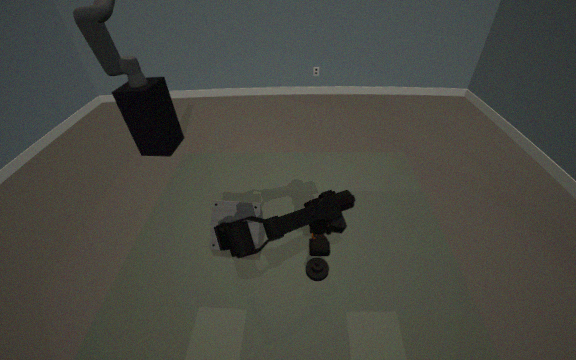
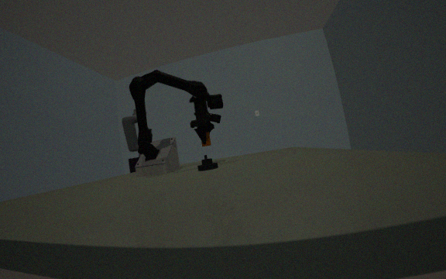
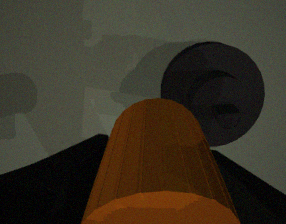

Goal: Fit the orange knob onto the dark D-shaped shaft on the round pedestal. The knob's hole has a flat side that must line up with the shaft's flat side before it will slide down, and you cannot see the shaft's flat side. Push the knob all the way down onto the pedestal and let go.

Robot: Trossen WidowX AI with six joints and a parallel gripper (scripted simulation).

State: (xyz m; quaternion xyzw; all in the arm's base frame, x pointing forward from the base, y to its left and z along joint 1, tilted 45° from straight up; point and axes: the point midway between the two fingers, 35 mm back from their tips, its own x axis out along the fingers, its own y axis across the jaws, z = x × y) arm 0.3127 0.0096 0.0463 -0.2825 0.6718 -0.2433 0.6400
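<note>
Now: gripper tip 80 mm above the dark pedestal, 40 mm to the left of it and 10 mm short of it. Also, from my gripper tip: orange knob: 20 mm above.
</note>
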